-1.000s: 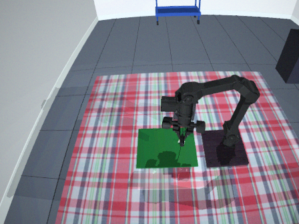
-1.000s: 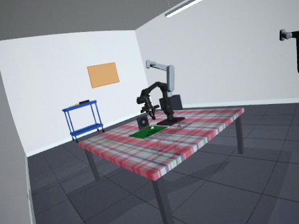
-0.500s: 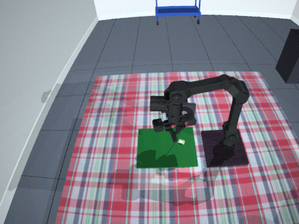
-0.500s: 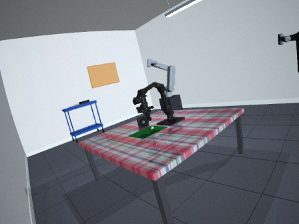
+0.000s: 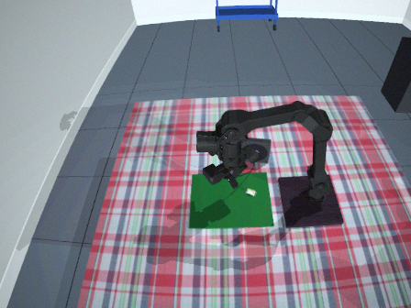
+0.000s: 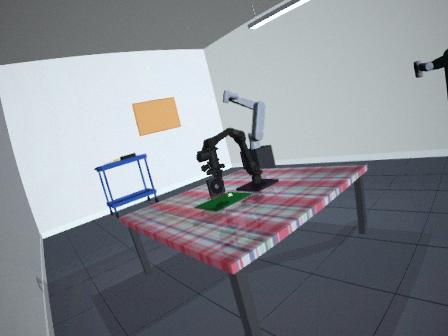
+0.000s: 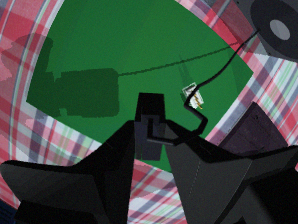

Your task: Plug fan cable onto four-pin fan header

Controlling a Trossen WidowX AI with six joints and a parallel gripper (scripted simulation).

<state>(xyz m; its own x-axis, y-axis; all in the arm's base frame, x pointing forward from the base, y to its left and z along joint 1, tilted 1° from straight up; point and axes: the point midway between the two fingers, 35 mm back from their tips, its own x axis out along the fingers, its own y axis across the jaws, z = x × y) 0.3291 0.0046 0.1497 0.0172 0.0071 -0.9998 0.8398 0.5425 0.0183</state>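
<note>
Right now the green board is 14 cm below my gripper tip. The rest, counted from my gripper tip: black fan (18 cm to the right, 10 cm behind, 7 cm below); then white four-pin header (12 cm below, 8 cm behind, 2 cm to the right); then dark fan plug (1 cm below).
</note>
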